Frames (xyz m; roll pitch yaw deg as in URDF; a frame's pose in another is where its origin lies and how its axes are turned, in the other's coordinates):
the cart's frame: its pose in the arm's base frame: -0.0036 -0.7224 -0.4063 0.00 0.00 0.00
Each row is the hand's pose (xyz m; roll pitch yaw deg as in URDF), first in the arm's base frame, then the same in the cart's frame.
Working: the arm's base frame: its pose in the cart's frame: 0.0036 0.7224 0.4063 0.00 0.00 0.00

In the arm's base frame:
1: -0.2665 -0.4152 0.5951 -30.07 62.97 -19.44
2: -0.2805 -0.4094 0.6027 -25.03 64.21 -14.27
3: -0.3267 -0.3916 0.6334 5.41 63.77 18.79
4: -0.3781 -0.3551 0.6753 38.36 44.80 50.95
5: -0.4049 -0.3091 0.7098 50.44 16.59 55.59
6: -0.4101 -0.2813 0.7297 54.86 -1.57 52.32
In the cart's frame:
1: -0.2629 0.3072 1.0014 -30.07 62.97 -19.44
2: -0.2769 0.3130 1.0090 -25.03 64.21 -14.27
3: -0.3231 0.3308 1.0397 5.41 63.77 18.79
4: -0.3745 0.3673 1.0816 38.36 44.80 50.95
5: -0.4013 0.4133 1.1161 50.44 16.59 55.59
6: -0.4065 0.4411 1.1360 54.86 -1.57 52.32

